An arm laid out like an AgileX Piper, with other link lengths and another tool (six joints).
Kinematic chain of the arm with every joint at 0, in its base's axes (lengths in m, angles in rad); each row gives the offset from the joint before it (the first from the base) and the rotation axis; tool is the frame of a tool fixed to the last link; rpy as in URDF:
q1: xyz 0 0 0.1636 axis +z
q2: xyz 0 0 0 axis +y
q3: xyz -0.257 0 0.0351 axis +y
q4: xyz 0.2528 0 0.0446 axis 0.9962 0 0.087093
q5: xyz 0 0 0 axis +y
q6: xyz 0.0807 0 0.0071 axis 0.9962 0 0.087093
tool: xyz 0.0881 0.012 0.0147 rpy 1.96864 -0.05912 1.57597
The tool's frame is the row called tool.
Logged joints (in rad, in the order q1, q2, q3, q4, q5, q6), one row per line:
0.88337 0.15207 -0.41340 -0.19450 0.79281 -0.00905
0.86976 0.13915 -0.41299 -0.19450 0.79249 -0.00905
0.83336 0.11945 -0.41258 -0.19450 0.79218 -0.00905
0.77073 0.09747 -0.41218 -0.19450 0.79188 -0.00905
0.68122 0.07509 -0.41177 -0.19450 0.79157 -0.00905
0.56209 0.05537 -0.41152 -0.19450 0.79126 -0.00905
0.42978 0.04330 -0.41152 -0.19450 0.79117 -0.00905
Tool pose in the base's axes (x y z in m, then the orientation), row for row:
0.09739 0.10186 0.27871 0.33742 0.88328 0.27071 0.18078
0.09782 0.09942 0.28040 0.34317 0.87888 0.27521 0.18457
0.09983 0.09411 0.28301 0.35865 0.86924 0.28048 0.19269
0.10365 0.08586 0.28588 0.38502 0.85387 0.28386 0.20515
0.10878 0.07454 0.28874 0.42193 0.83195 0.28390 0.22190
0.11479 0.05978 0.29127 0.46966 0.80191 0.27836 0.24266
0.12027 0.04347 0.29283 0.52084 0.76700 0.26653 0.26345
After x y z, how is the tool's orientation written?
As a quaternion, x y z w.
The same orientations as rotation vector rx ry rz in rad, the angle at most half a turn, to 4 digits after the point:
0.9531 2.4949 0.7646
0.9673 2.4773 0.7757
1.0065 2.4394 0.7871
1.0733 2.3803 0.7913
1.1658 2.2986 0.7844
1.2836 2.1917 0.7608
1.4083 2.0739 0.7207

